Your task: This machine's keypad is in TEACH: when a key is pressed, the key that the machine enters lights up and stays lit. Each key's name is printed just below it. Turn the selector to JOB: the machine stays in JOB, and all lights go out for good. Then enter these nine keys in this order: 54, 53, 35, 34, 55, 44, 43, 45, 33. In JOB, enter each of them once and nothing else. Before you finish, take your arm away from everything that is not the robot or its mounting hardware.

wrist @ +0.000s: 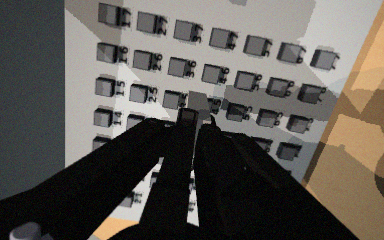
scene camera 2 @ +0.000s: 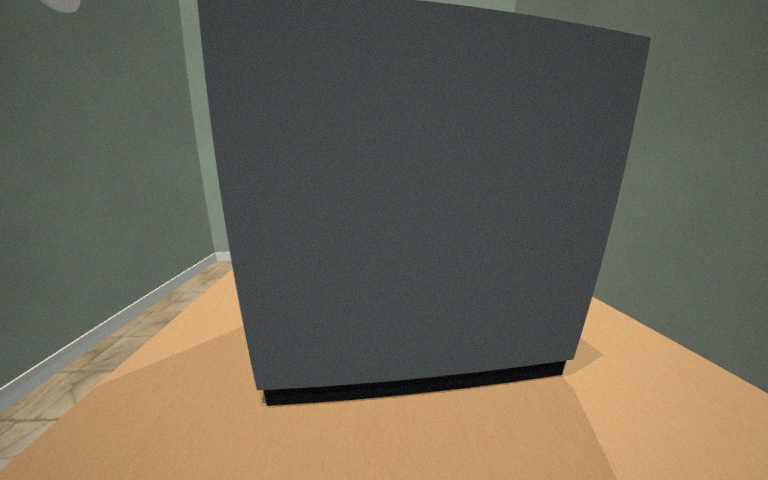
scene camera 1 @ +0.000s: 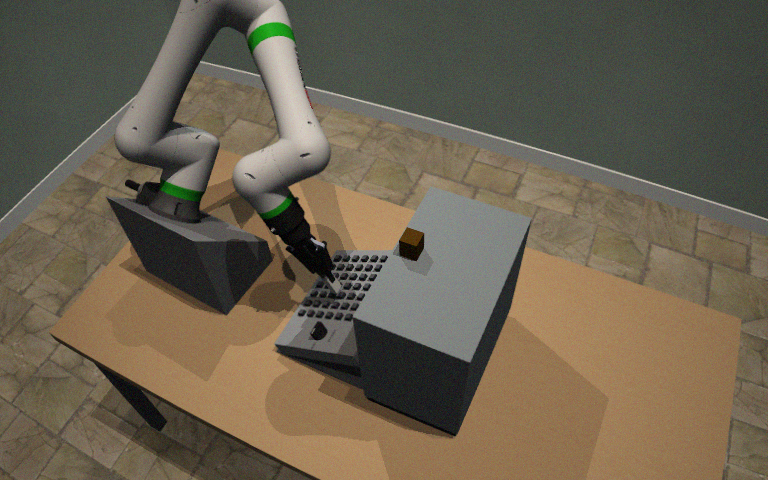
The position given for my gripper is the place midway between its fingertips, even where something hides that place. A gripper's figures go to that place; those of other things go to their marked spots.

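Scene:
My gripper [wrist: 194, 106] sits 0.21 m from the lens, and then there is a grey machine [wrist: 39, 39], which is 0.29 m from the lens.

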